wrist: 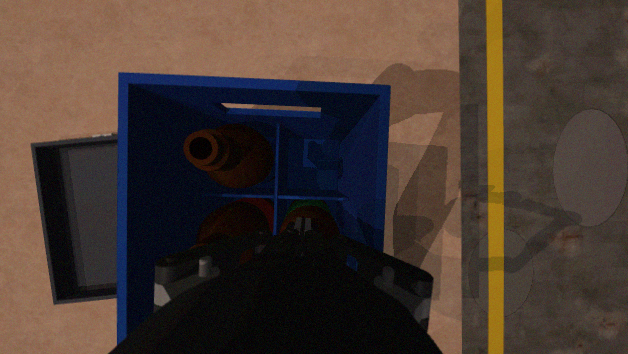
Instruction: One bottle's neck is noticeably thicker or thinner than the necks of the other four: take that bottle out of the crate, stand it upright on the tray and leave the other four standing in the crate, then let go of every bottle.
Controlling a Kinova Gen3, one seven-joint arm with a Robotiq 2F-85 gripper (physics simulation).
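Places are measured from the arm's base along level axes (x back, y right, z up), in centimetres.
Pixels of known places: gripper, fingertip midpoint: (303,227).
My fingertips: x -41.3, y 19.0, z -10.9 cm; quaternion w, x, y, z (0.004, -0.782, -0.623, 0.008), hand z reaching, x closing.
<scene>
For each thing: its top centre in the pictures, then the offset to it from my fingertips. "*": a spot on its surface instead. Level surfaces: height alone.
- blue crate, surface spot: (123,225) * dz +4.5, dx -3.5, dy -11.8 cm
- second bottle, middle of its top: (194,267) dz +3.3, dx +0.8, dy -8.4 cm
- third bottle, middle of its top: (308,275) dz +3.6, dx +2.6, dy +0.2 cm
- dark grey tray, surface spot: (97,210) * dz -12.5, dx -4.2, dy -34.3 cm
- tan table top, its level: dz -13.0 cm
The blue crate (123,225) has thin dividers, and brown bottles stand in it. One bottle (247,160) is in the far left compartment, its open mouth and neck in plain view. A second bottle (230,222) with some red on it is nearer on the left, its neck hidden by the gripper. A third bottle (327,220) with green on it is on the right, largely covered by the fingertips. My gripper (303,227) is shut with its fingertips together, nothing between them, over this third bottle. Other bottles are hidden. The dark grey tray (97,210) lies left of the crate, partly hidden by it.
The far right compartment of the crate holds no bottle. The crate's high walls surround the bottles, and its far wall has a handle slot. The tan table top (280,35) ends at the right, beyond which is a grey floor (545,75) with a yellow stripe (495,150).
</scene>
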